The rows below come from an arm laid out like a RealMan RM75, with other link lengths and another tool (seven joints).
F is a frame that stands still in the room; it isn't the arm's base.
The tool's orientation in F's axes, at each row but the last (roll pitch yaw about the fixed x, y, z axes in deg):
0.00 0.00 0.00
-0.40 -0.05 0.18
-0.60 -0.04 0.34
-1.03 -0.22 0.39
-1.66 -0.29 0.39
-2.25 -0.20 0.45
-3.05 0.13 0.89
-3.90 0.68 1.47
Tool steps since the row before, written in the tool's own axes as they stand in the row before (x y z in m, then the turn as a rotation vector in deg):
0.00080 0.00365 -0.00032 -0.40 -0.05 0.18
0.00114 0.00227 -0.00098 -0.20 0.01 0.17
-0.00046 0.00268 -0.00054 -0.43 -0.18 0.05
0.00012 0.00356 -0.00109 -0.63 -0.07 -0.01
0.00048 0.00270 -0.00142 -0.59 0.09 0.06
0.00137 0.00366 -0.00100 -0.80 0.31 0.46
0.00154 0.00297 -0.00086 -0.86 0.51 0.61
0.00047 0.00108 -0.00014 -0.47 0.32 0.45
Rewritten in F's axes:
0.00080 0.00365 -0.00032 -0.40 -0.05 0.18
0.00113 0.00227 -0.00099 -0.20 0.01 0.17
-0.00048 0.00267 -0.00057 -0.43 -0.18 0.05
0.00010 0.00354 -0.00115 -0.63 -0.07 -0.01
0.00047 0.00266 -0.00150 -0.59 0.09 0.05
0.00135 0.00363 -0.00114 -0.80 0.32 0.44
0.00149 0.00294 -0.00102 -0.87 0.53 0.58
0.00044 0.00108 -0.00022 -0.47 0.34 0.43

